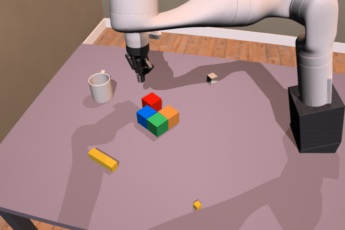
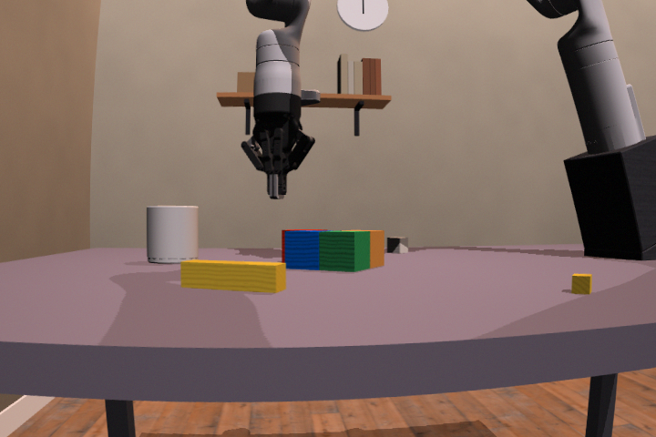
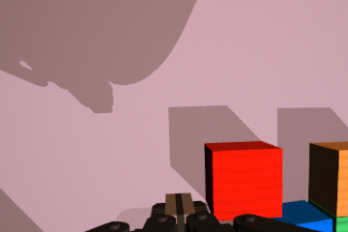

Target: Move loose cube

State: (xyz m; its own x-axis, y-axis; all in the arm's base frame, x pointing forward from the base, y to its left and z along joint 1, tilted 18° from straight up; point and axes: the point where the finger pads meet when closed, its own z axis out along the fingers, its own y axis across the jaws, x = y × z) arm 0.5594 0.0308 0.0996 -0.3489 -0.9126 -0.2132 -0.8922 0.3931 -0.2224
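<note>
The red cube lies 90 mm below my hand, 50 mm behind it and 20 mm to the left of it. From my hand the other things lie so: orange cube 130 mm behind, 90 mm below, 60 mm to the left; blue cube 90 mm to the left, 90 mm below, 60 mm behind; green cube 110 mm to the left, 110 mm behind, 90 mm below.
</note>
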